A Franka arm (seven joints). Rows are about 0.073 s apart.
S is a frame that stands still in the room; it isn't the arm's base.
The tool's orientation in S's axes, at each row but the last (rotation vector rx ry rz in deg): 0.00 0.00 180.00; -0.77 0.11 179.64; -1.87 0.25 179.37; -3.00 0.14 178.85
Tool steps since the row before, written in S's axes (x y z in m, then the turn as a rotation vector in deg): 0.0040 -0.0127 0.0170 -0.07 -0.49 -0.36; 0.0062 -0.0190 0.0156 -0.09 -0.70 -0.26; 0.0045 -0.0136 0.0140 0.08 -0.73 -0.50; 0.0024 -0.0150 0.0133 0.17 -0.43 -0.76
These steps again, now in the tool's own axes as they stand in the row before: -0.0040 0.0127 0.0170 0.07 0.49 -0.36; -0.0065 0.0190 0.0155 0.09 0.70 -0.26; -0.0049 0.0136 0.0139 -0.08 0.73 -0.50; -0.0031 0.0150 0.0132 -0.15 0.43 -0.77
